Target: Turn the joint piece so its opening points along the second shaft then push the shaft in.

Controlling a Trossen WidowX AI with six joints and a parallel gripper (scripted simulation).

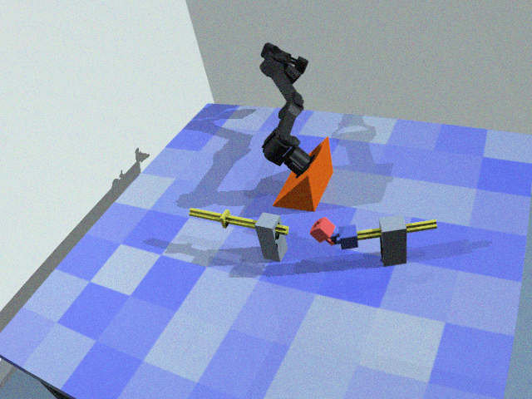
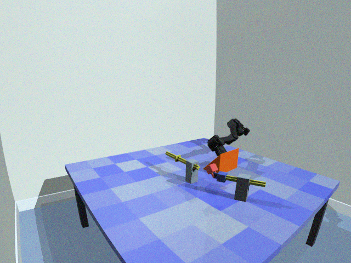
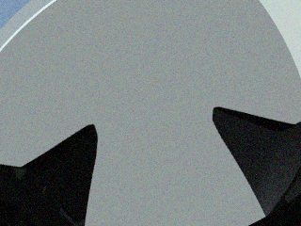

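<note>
My gripper tip is now 920 mm short of the red square joint piece and 480 mm to the right of it.
</note>
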